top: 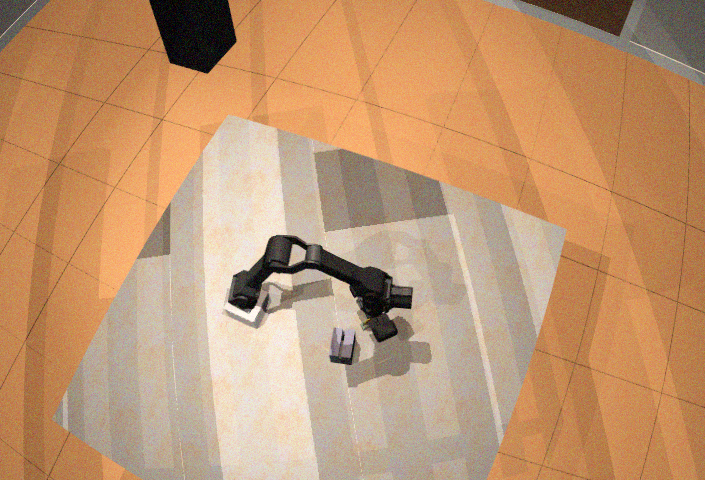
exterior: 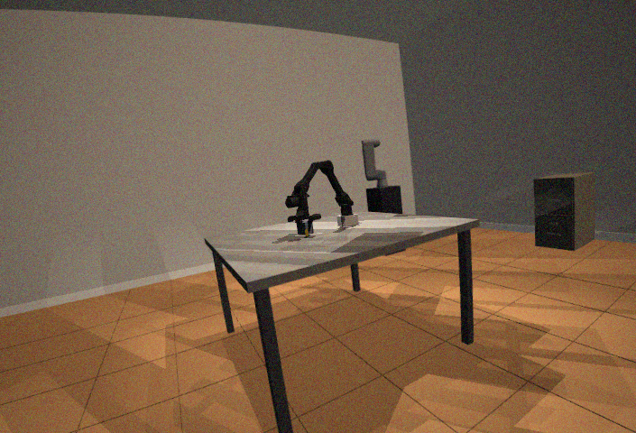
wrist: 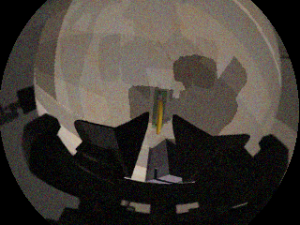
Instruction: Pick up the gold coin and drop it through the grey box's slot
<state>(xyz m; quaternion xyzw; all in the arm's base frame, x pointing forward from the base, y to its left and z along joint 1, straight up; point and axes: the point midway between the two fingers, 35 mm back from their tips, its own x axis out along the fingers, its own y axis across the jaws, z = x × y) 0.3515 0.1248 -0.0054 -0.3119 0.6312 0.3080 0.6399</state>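
Now: the thin gold coin right at my gripper tip.
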